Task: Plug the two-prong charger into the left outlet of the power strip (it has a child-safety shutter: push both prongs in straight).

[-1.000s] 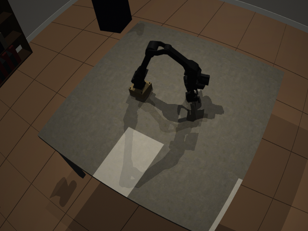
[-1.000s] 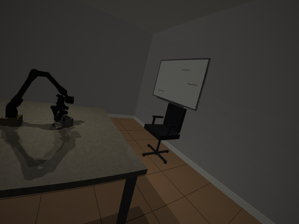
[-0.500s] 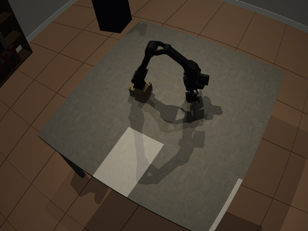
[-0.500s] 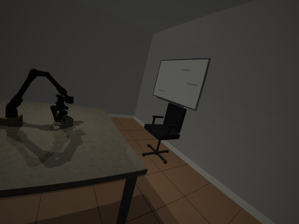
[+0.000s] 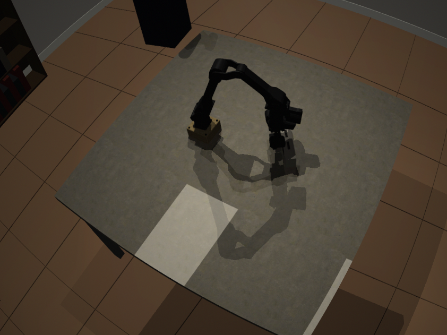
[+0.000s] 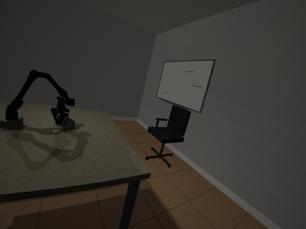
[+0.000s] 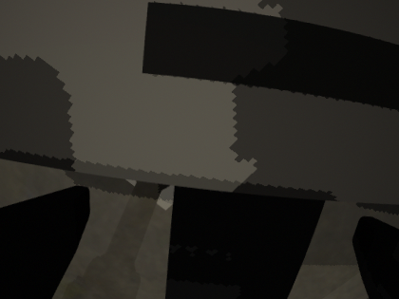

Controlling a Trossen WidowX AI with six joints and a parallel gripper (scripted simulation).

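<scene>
Now: gripper tip 2 cm short of the two-prong charger, 1 cm to the right of it and 1 cm below it.
</scene>
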